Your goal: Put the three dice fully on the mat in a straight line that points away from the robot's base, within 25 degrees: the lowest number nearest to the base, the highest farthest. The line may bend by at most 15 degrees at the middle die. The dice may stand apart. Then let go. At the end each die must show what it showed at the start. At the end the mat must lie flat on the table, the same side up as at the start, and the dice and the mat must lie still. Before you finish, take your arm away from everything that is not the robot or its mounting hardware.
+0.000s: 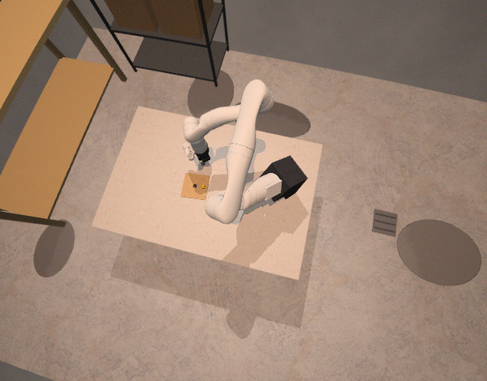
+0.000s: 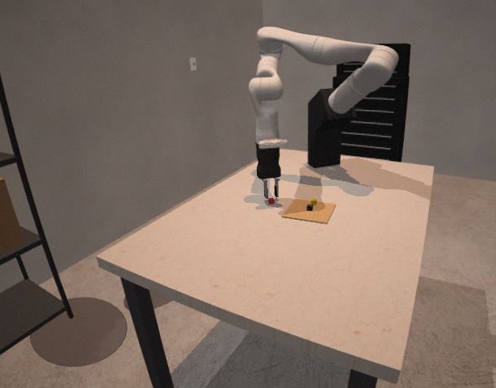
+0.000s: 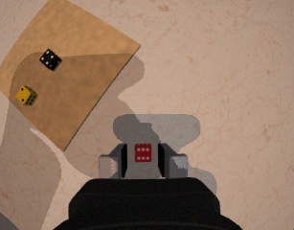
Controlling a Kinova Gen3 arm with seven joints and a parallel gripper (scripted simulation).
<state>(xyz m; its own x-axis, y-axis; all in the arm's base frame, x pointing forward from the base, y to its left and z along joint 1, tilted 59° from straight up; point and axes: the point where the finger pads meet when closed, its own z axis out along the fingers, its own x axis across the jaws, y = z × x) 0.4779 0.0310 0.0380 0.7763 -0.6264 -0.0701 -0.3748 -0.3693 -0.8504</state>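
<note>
Now: hand 30 mm above the red die. From my hand the other things lie so: tan mat 50 mm behind, 130 mm to the left, 40 mm below; black die 50 mm behind, 130 mm to the left, 30 mm below; yellow die 90 mm behind, 110 mm to the left, 30 mm below.
</note>
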